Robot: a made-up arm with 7 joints.
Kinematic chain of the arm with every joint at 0, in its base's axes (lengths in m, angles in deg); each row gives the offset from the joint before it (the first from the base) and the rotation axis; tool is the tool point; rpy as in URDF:
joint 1: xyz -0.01 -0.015 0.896 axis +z
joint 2: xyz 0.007 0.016 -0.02 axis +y
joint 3: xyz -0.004 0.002 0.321 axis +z
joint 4: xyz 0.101 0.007 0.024 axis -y
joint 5: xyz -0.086 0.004 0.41 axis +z
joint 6: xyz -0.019 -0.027 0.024 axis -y
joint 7: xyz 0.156 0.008 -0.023 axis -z
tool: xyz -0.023 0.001 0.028 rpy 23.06 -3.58 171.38
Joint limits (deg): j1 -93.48..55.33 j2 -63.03..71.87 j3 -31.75..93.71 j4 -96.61..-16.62 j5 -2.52..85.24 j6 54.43..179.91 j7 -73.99..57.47
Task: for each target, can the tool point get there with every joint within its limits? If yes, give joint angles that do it. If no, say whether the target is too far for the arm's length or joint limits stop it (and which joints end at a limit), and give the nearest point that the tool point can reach.
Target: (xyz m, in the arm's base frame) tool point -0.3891 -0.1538 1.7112
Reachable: yes | joints 25.47 -43.58 9.31 -26.38 78.19 94.74 5.69
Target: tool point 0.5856 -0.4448 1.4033
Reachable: yes | joints -67.86 31.72 62.44 -61.42 12.95 145.76 -35.55
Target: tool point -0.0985 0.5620 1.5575
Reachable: yes | joints -52.13 -51.01 66.97 -43.89 42.50 145.13 11.67
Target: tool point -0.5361 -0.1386 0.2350
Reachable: no: joint limits stop it (at a limit: joint 1, joint 2, joint 3, joint 4, joint 6, joint 7) | nearest point -0.3737 -0.4513 0.4459 | short by 0.411 m
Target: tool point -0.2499 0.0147 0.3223
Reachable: no: joint limits stop it (at a limit: joint 1, joint 2, joint 4, joint 6, joint 7) | nearest point -0.3112 -0.4632 0.4114 | short by 0.490 m
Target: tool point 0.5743 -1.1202 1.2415
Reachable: no: too far | nearest point 0.4239 -0.8356 1.1481 | short by 0.335 m
